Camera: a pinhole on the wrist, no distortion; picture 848 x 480 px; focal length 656.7 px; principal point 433.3 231.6 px. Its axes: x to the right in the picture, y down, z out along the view. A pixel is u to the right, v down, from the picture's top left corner.
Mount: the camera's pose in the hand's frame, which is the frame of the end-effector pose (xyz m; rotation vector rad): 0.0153 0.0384 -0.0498 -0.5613 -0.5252 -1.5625
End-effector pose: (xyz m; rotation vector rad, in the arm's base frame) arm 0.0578 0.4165 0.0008 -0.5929 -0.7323 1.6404
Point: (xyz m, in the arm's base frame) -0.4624 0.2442 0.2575
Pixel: 776.0 122.1
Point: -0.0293 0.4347 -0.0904
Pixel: 183.8 320.4
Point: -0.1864 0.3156 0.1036
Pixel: 803.3 59.7
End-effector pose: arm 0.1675 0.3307 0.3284 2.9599 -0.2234 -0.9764
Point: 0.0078 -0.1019 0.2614
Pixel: 116.2 120.5
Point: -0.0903 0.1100 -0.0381
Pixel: 647.2 250.9
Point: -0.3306 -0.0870 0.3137
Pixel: outside the picture
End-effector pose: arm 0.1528 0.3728 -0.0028 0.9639 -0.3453 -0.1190
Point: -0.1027 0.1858 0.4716
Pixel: 597.8 100.6
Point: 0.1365 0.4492 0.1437
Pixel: 185.5 117.5
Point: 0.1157 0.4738 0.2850
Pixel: 153.4 171.4
